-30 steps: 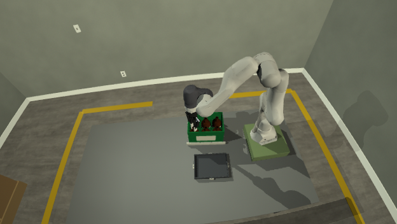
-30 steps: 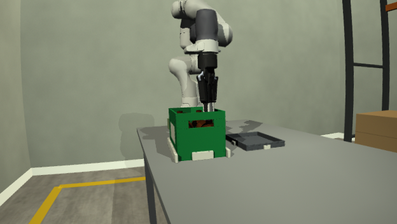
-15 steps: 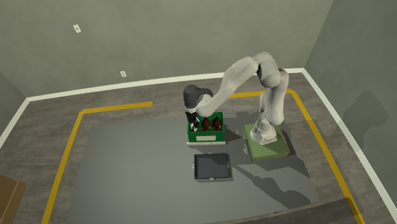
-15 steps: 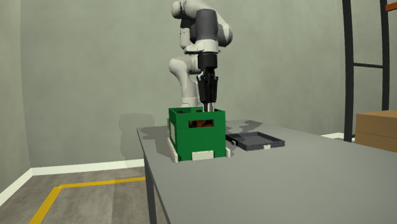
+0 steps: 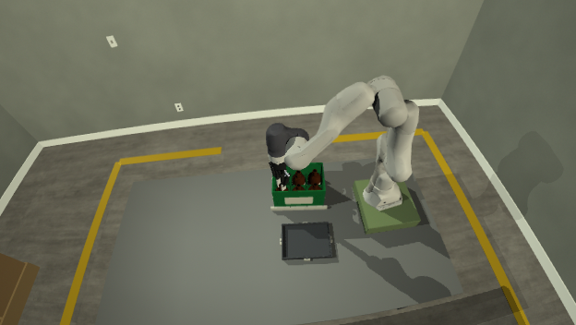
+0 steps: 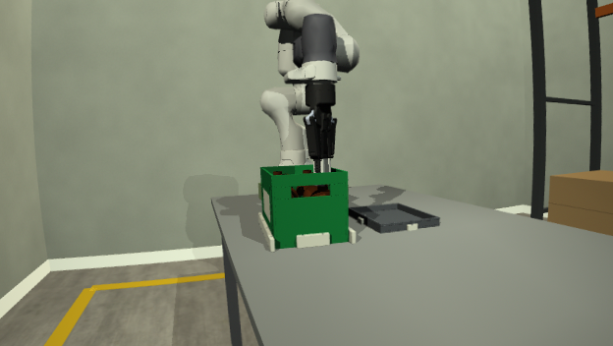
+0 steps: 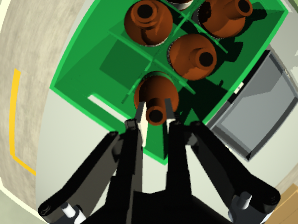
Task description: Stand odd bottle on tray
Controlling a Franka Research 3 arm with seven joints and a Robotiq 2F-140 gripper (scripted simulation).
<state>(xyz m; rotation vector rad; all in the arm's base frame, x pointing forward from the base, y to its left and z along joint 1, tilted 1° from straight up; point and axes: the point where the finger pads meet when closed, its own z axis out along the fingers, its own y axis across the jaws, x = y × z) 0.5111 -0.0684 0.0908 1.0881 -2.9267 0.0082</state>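
My gripper is now 9 cm past the green crate, 9 cm above it and 4 cm to the left of it. Round my hand: dark grey tray (26 cm to the left, 16 cm below, 10 cm behind).
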